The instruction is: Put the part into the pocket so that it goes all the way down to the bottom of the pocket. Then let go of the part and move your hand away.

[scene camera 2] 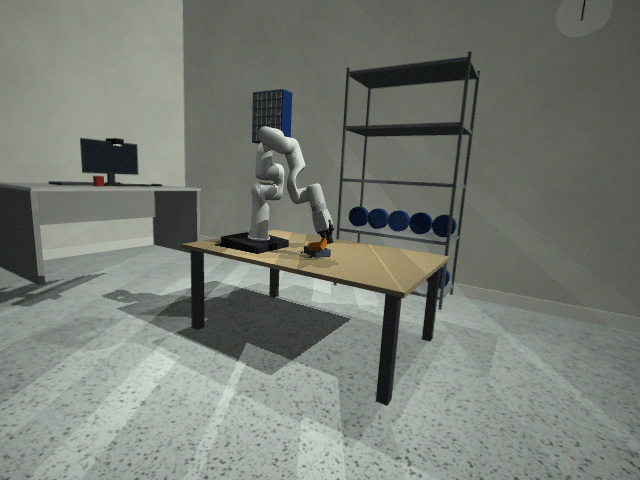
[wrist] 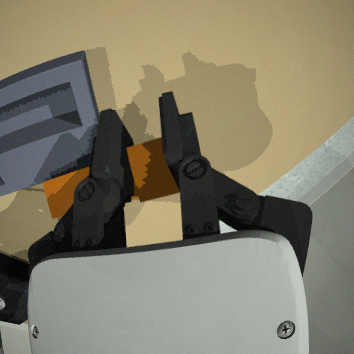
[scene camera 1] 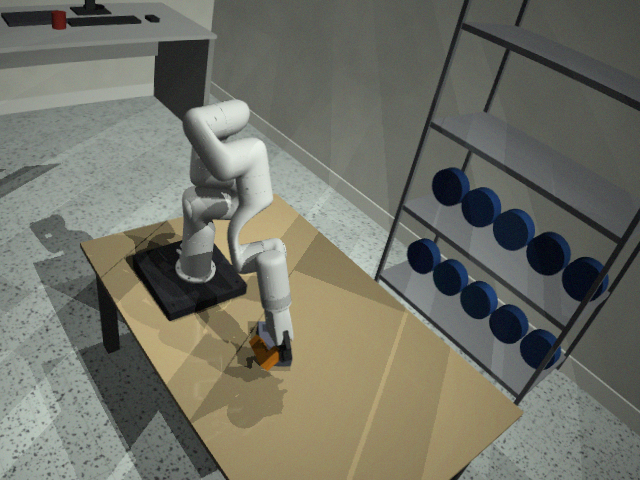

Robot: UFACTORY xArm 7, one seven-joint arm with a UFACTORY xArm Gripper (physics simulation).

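Pixels of known places: gripper, fingertip midpoint: [scene camera 2: 328, 243] [wrist: 144, 118] [scene camera 1: 284, 357]; arm's base at its link origin: [scene camera 2: 258, 238] [scene camera 1: 195, 269].
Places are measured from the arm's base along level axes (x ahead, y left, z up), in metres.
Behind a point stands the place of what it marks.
The orange part [scene camera 1: 265, 356] @(x 0.414, y -0.100, z 0.037 m) [scene camera 2: 316, 246] @(x 0.397, y -0.106, z 0.017 m) [wrist: 65, 192] @(x 0.359, y -0.052, z 0.013 m) is an angular, bent piece. My gripper [scene camera 1: 283, 353] @(x 0.444, y -0.056, z 0.029 m) [scene camera 2: 328, 236] @(x 0.444, y -0.056, z 0.029 m) [wrist: 144, 118] @(x 0.444, y -0.056, z 0.029 m) is shut on it; in the wrist view one portion shows between the fingers and another sticks out past the left finger. The blue-grey block [scene camera 1: 264, 329] @(x 0.301, y 0.019, z -0.034 m) [scene camera 2: 318, 253] @(x 0.395, y -0.068, z -0.026 m) [wrist: 82, 90] @(x 0.426, y -0.026, z -0.011 m) lies on the table, with its elongated pocket [wrist: 62, 107] @(x 0.394, y -0.026, z -0.042 m) facing up at the upper left of the wrist view. The part is outside the pocket, along the block's near edge in that view. In scene camera 2 it appears tilted over the block; the exact gap is hidden.
The wooden table [scene camera 1: 341, 382] @(x 0.574, y 0.057, z -0.047 m) [scene camera 2: 361, 263] @(x 0.624, y -0.069, z -0.047 m) carries the black base plate [scene camera 1: 165, 304] @(x 0.065, y -0.162, z -0.010 m) [scene camera 2: 237, 242] @(x -0.041, y -0.147, z -0.008 m) of the arm, behind the block. A metal shelf rack [scene camera 1: 421, 155] [scene camera 2: 342, 155] with blue discs stands beyond the table. A grey desk [scene camera 1: 124, 38] [scene camera 2: 118, 193] stands further back.
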